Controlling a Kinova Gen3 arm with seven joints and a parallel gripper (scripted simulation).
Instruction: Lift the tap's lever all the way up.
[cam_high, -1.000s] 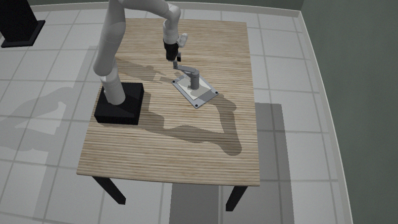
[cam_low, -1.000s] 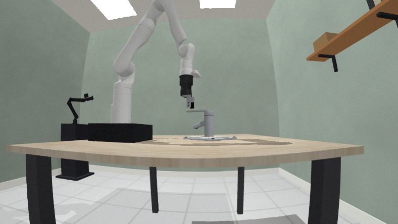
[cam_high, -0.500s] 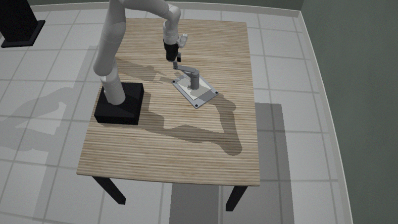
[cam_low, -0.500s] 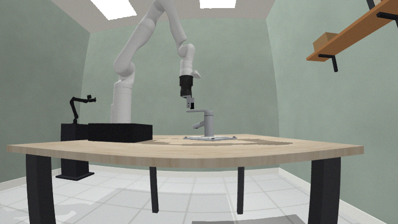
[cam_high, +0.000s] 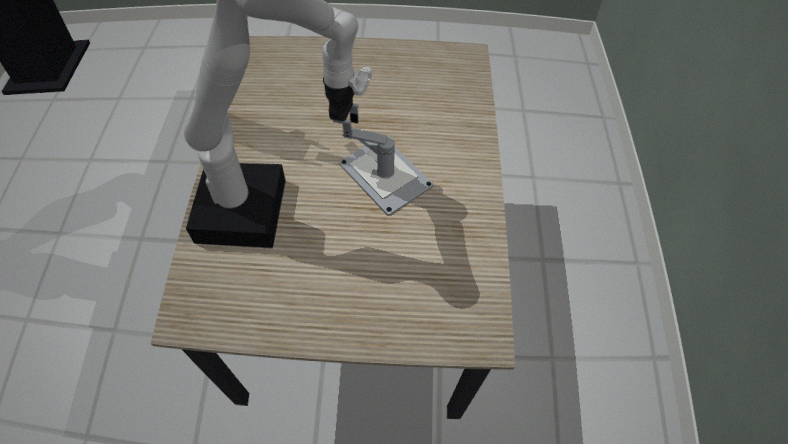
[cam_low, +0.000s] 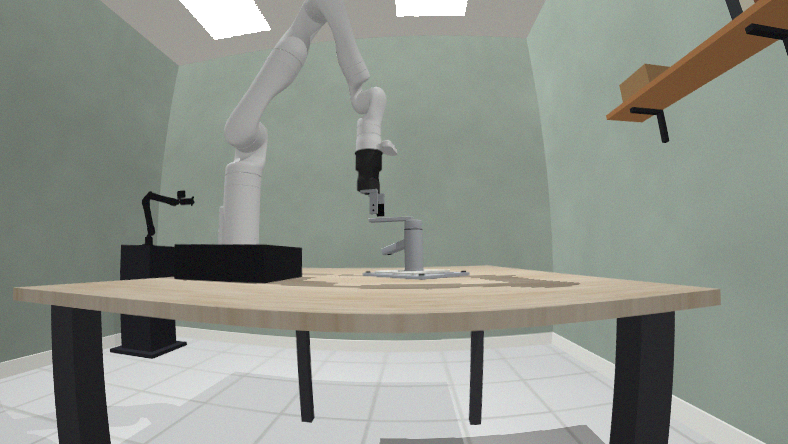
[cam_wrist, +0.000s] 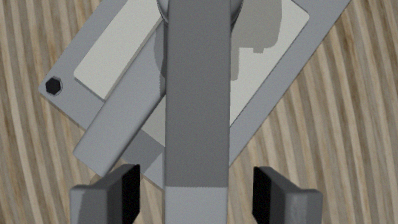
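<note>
My hand is 4 cm short of the lever, 1 cm to the left of it and 3 cm above it. The rest, counted from my hand: plate 10 cm ahead, 3 cm to the right, 18 cm below; then grey tap 7 cm ahead, 7 cm below.
</note>
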